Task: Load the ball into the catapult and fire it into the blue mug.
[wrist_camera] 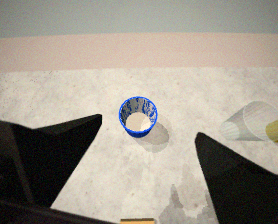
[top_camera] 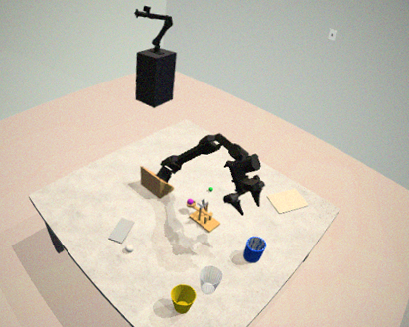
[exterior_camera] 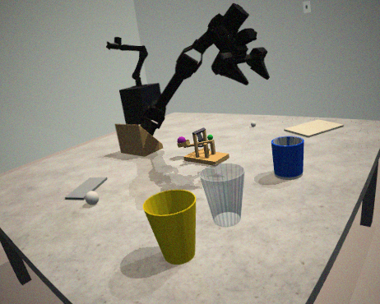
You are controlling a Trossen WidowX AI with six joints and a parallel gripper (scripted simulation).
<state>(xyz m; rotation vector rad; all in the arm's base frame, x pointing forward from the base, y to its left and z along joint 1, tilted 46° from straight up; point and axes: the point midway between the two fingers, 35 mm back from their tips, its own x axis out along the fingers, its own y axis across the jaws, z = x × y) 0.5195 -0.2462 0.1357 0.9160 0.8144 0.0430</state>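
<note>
Now: gripper tip 34 cm past the purple ball, 21 cm above it and 5 cm to the right of it. Also, from my gripper tip: blue mug (24 cm below, 7 cm ahead); then wooden catapult (27 cm behind, 22 cm below, 6 cm to the left); then clear cup (28 cm to the right, 24 cm below, 2 cm ahead).
</note>
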